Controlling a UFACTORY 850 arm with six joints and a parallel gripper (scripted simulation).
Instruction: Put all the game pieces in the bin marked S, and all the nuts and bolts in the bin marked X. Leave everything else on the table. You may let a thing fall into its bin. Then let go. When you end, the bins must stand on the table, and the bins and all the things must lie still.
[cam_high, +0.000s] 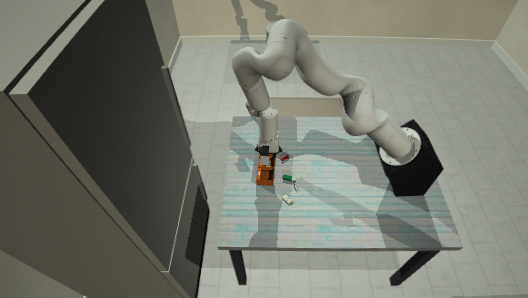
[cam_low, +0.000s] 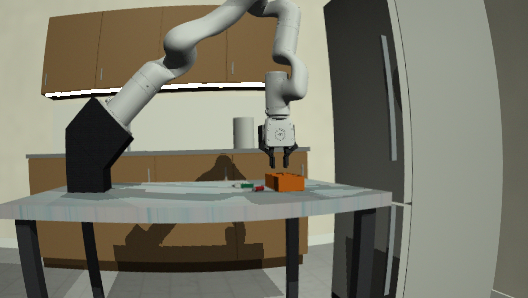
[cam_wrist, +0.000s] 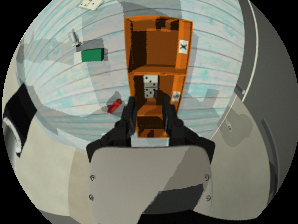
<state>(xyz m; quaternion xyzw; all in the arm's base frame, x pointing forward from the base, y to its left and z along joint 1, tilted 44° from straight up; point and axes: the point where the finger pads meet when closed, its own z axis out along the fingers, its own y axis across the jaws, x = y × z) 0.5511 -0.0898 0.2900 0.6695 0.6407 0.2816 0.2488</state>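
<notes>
Now: hand 7 cm above the orange bin, 1 cm to the left of it and 1 cm short of it. Round my hand: bolt 14 cm behind, 12 cm to the left, 8 cm below; then red piece 9 cm behind, 8 cm below, 5 cm to the right; then green piece 11 cm behind, 8 cm to the left, 8 cm below.
</notes>
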